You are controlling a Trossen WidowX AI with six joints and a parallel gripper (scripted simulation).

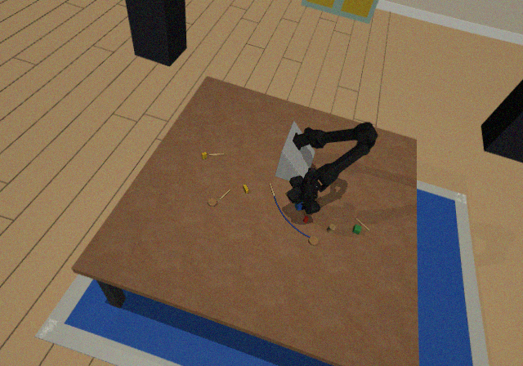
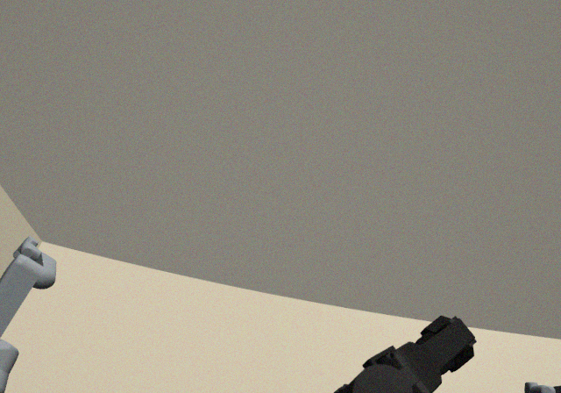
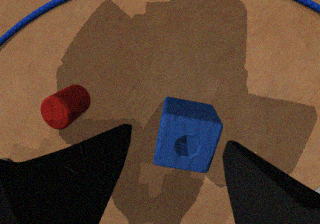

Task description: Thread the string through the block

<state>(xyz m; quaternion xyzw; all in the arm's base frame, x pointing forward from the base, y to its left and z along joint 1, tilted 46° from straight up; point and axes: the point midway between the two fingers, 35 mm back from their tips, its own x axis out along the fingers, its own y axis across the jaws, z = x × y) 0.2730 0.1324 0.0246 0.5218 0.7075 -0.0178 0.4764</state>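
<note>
My gripper tip is now 10 mm past the blue cube and 20 mm above it. Also, from my gripper tip: wooden cylinder: 50 mm ahead, 160 mm to the left, 10 mm below; red peg: 50 mm ahead, 40 mm to the left, 20 mm below; thin wooden stick: 40 mm behind, 140 mm to the right, 30 mm below.
</note>
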